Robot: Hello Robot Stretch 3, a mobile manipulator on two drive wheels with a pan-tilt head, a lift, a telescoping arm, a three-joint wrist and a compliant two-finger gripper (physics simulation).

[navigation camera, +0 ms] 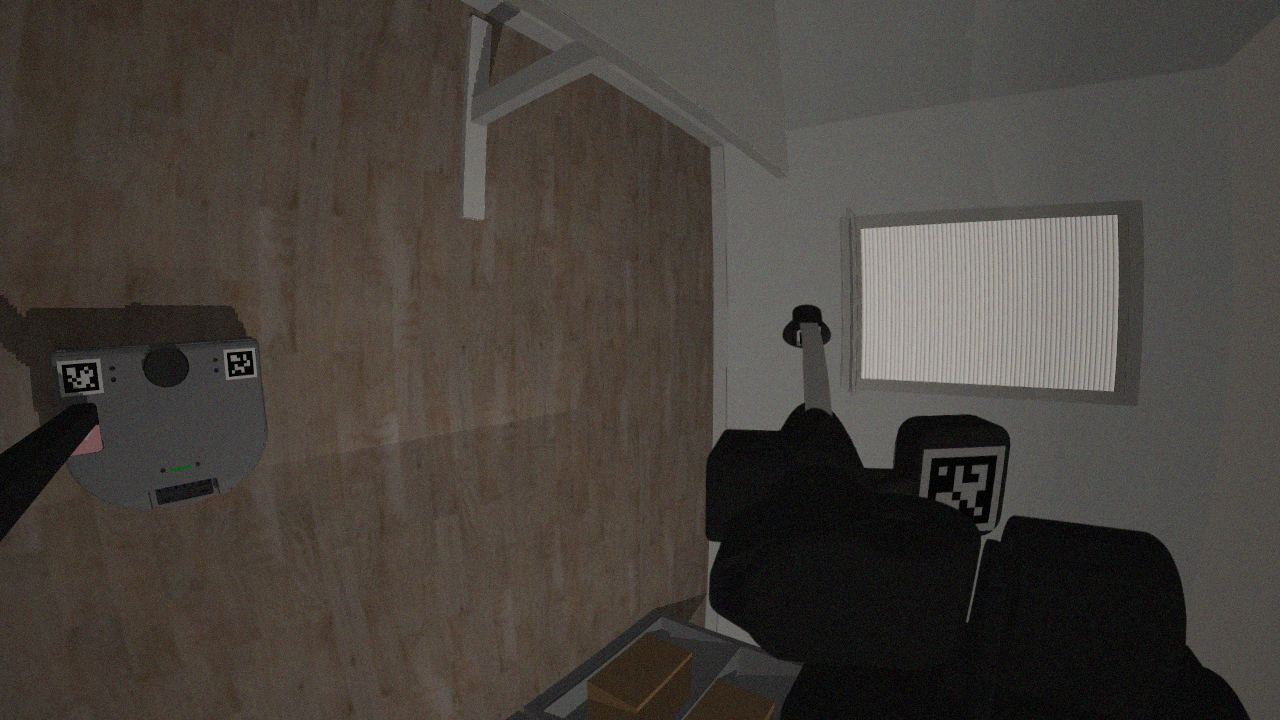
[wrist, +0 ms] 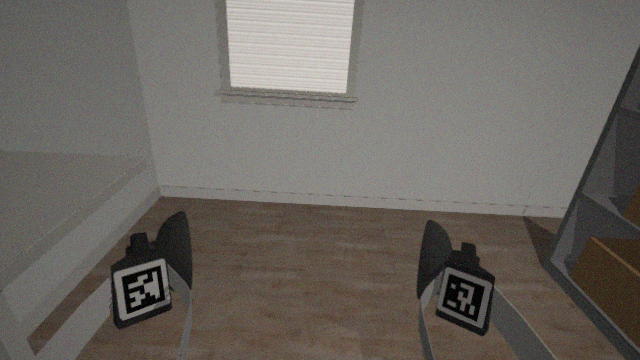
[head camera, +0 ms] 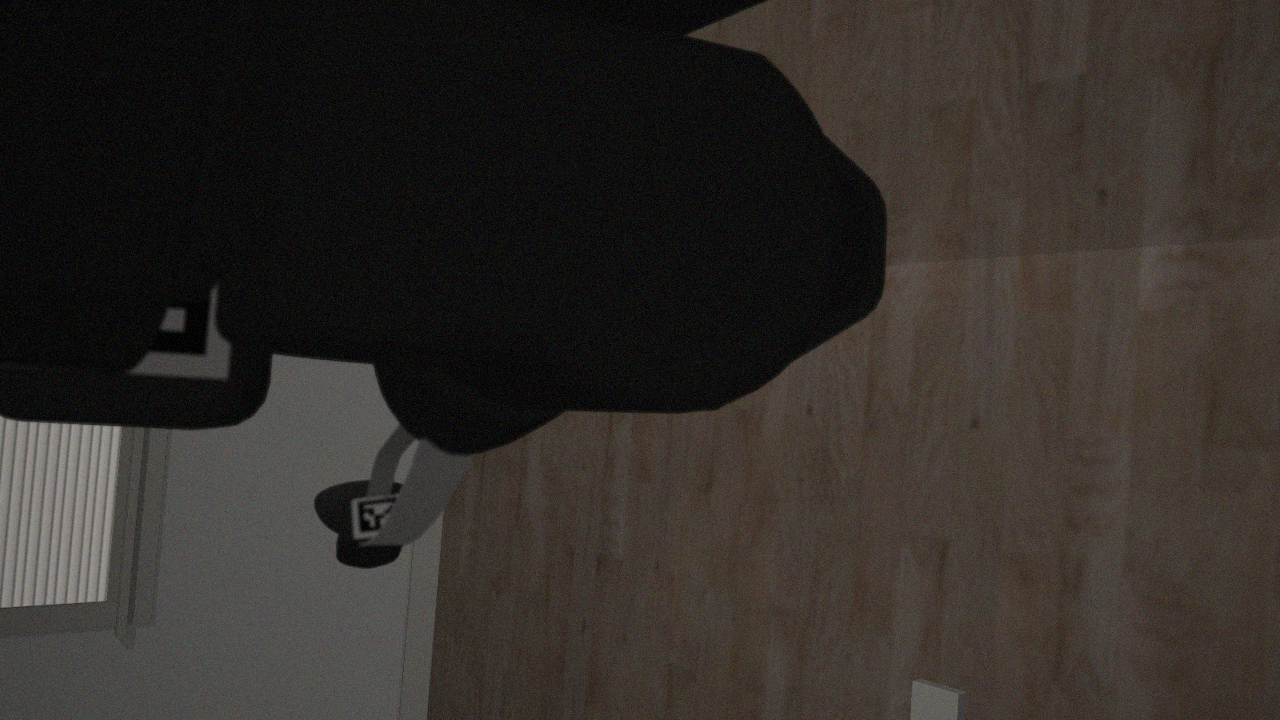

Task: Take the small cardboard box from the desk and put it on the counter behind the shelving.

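Seen in the pictures: robot's base at its link origin: (navigation camera: 167,365).
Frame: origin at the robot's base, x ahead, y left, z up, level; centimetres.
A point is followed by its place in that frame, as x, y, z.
Note:
My gripper (wrist: 306,243) @[-2.0, -39.8, 113.4] is open in the wrist view. Its two fingers stand wide apart, with wood floor and wall showing between them. In the head and navigation views one fingertip shows below or beyond the dark wrist, and the other is hidden. A white desk (navigation camera: 707,71) @[42.5, -59.0, 95.0] (wrist: 60,190) stands at the top of the navigation view and at the left of the wrist view. The small cardboard box of the task does not show on the visible part of the desk. Grey shelving (navigation camera: 597,660) @[-147.4, -125.7, 3.9] (wrist: 590,312) stands at the right of the wrist view. I cannot make out the counter.
Brown boxes (navigation camera: 640,671) @[-149.7, -133.3, 22.6] (wrist: 610,285) sit in the shelving. A window (navigation camera: 989,304) @[11.0, -242.7, 146.7] (wrist: 290,45) is in the far wall. A white desk leg (navigation camera: 474,170) rests on the wood floor. My grey base (navigation camera: 170,420) @[-9.6, 0.5, 16.0] is at the left of the navigation view.

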